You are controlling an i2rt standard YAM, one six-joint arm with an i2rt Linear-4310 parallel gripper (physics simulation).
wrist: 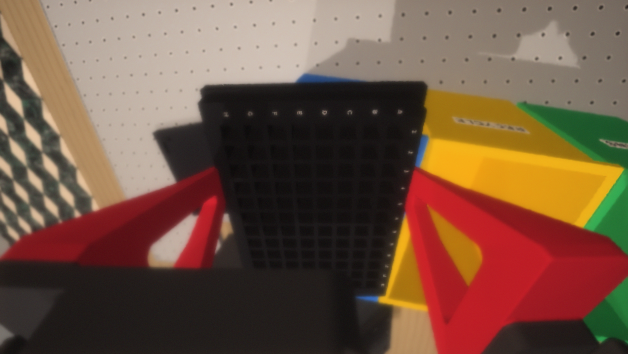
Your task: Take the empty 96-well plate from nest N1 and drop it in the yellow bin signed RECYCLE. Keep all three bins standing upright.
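The black 96-well plate [320, 220] is in the middle of the wrist view, its lettered end away from the camera. My gripper [314, 177] is shut on it, with one red finger against each long side. The yellow bin [540, 142], signed RECYCLE, stands beyond and to the right of the plate, open side visible. The plate and right finger hide part of it. Strips of a blue bin [327, 79] show past the plate's edges; the rest is hidden. A green bin [570, 125] stands right of the yellow one. The view is slightly blurred.
A dark block [182, 145] shows partly behind the plate's left side. Below is a white perforated board [165, 55] with a wooden edge strip [65, 85] on the left. Beyond the strip is a green and cream diamond-patterned surface [30, 150].
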